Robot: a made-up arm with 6 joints. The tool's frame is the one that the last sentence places.
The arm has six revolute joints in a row. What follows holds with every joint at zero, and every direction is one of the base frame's. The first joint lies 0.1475 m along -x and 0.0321 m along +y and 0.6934 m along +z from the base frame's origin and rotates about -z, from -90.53 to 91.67 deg. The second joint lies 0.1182 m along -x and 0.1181 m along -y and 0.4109 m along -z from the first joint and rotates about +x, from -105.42 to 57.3 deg. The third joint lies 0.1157 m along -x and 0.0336 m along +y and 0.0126 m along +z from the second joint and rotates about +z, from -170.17 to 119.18 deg. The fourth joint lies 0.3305 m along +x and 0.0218 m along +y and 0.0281 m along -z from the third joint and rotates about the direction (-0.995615, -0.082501, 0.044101), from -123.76 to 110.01 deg. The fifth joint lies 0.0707 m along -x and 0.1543 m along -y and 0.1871 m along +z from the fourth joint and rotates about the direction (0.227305, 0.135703, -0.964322), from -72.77 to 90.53 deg. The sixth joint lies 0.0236 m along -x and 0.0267 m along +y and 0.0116 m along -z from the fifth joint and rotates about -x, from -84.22 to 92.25 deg. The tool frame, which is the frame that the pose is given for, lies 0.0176 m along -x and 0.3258 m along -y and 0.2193 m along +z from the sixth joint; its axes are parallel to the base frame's.
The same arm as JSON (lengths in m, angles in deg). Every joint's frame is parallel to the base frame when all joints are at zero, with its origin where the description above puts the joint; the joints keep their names.
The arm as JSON. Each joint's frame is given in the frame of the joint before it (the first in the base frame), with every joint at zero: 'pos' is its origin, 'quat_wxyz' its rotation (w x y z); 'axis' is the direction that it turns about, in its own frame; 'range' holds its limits. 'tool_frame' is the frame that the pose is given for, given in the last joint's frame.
{"length_unit": "m", "angle_unit": "deg", "joints": [{"joint": "joint 1", "pos": [-0.1475, 0.0321, 0.6934], "quat_wxyz": [1.0, 0.0, 0.0, 0.0], "axis": "-z", "range": [-90.53, 91.67]}, {"joint": "joint 2", "pos": [-0.1182, -0.1181, -0.4109], "quat_wxyz": [1.0, 0.0, 0.0, 0.0], "axis": "+x", "range": [-105.42, 57.3]}, {"joint": "joint 3", "pos": [-0.1157, 0.0336, 0.0126], "quat_wxyz": [1.0, 0.0, 0.0, 0.0], "axis": "+z", "range": [-170.17, 119.18]}, {"joint": "joint 4", "pos": [0.3305, 0.0218, -0.0281], "quat_wxyz": [1.0, 0.0, 0.0, 0.0], "axis": [-0.995615, -0.082501, 0.044101], "range": [-123.76, 110.01]}, {"joint": "joint 5", "pos": [-0.0707, -0.1543, 0.1871], "quat_wxyz": [1.0, 0.0, 0.0, 0.0], "axis": [0.227305, 0.135703, -0.964322], "range": [-72.77, 90.53]}, {"joint": "joint 6", "pos": [-0.0236, 0.0267, -0.0116], "quat_wxyz": [1.0, 0.0, 0.0, 0.0], "axis": "-x", "range": [-84.22, 92.25]}], "tool_frame": {"pos": [-0.0176, -0.3258, 0.2193], "quat_wxyz": [1.0, 0.0, 0.0, 0.0]}}
